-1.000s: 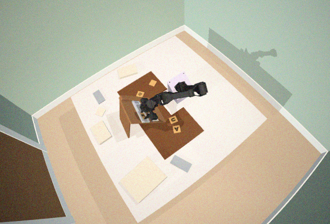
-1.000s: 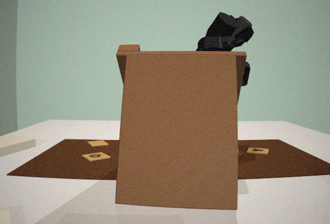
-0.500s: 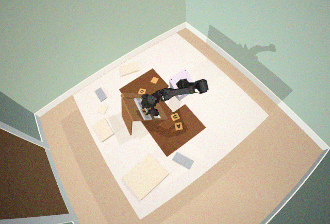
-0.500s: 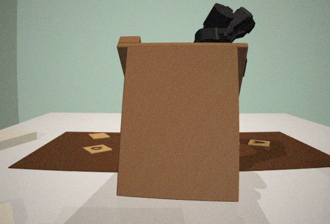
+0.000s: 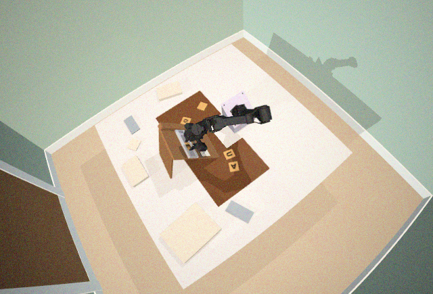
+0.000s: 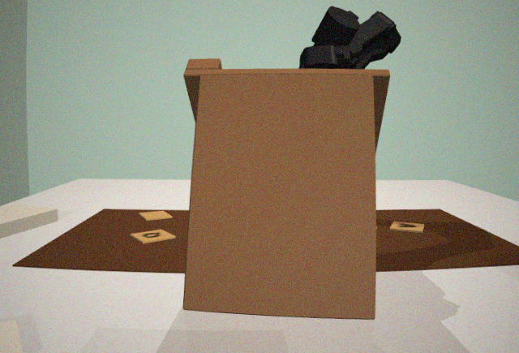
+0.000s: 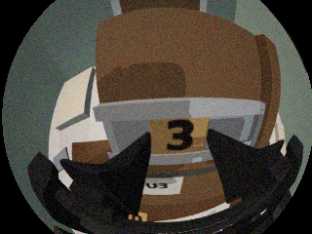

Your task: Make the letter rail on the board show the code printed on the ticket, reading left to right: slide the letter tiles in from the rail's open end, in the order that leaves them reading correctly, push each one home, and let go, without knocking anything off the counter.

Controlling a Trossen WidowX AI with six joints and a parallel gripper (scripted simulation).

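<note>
Right now the white ticket is 8 cm below my gripper tip, 6 cm behind it and 5 cm to the left of it. The rest, counted from my gripper tip: brown mat (18 cm behind, 17 cm below, 1 cm to the right).
</note>
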